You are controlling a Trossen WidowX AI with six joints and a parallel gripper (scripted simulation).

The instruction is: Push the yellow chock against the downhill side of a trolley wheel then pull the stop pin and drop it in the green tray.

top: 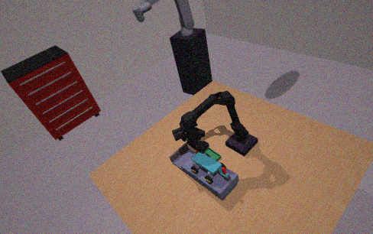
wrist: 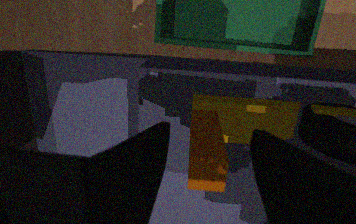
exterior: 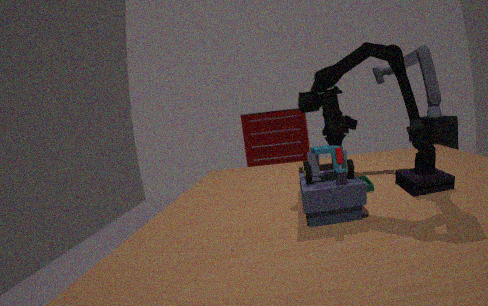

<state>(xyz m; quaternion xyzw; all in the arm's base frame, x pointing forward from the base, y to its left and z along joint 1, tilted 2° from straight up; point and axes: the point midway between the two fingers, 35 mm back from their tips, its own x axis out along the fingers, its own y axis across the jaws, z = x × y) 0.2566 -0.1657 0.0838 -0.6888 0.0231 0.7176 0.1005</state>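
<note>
My gripper tip is 10 mm short of the yellow chock, 20 mm to the right of it and 20 mm above it. The rest, counted from my gripper tip: grey ramp: 70 mm ahead, 110 mm to the left, 50 mm below; teal trolley: 80 mm ahead, 120 mm to the left, 10 mm above; green tray: 60 mm behind, 40 mm to the left, 110 mm below.
</note>
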